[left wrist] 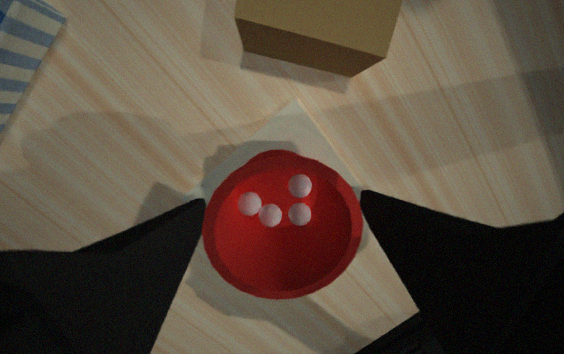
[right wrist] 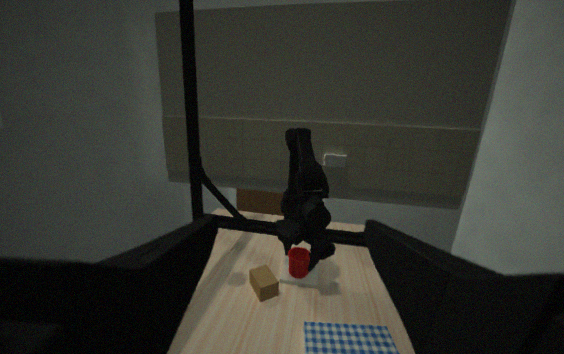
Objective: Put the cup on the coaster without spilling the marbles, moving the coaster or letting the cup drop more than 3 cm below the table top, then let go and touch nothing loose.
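Frame: origin at the left arm's base, x left, y ahead, z down, level; millimetres.
Seen in the pictures: left gripper, between the fingertips: (left wrist: 283,201) (right wrist: 297,262); right gripper, between the fingertips: (right wrist: 291,225).
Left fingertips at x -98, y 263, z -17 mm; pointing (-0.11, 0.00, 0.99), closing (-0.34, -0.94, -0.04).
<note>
Offsets run from my left fingertips to a thing's top centre.
The red cup @(dx +4, dy +1, dz -30 mm) (left wrist: 280,260) (right wrist: 299,263) stands upright on the pale square coaster @(dx +15, dy -8, dz +34 mm) (left wrist: 300,120) (right wrist: 308,282). Several pale marbles @(dx -7, dy -11, dz +11 mm) (left wrist: 300,185) lie inside on its bottom. My left gripper (left wrist: 283,201) (right wrist: 297,262) is open, with one finger on each side of the cup near its rim; whether a fingertip still brushes the wall is hard to tell. Part of the coaster is hidden under the cup. My right gripper is open and empty, far back from the cup, its fingers at the two sides of the right wrist view.
A tan block @(dx -109, dy +14, dz +3 mm) (left wrist: 315,25) (right wrist: 263,283) lies on the table beside the coaster, a small gap away. A blue and white checked cloth @(dx -6, dy +250, dz +21 mm) (left wrist: 25,55) (right wrist: 350,340) lies nearer to my right arm. A black post (right wrist: 189,100) and a crossbar stand at the table's far end.
</note>
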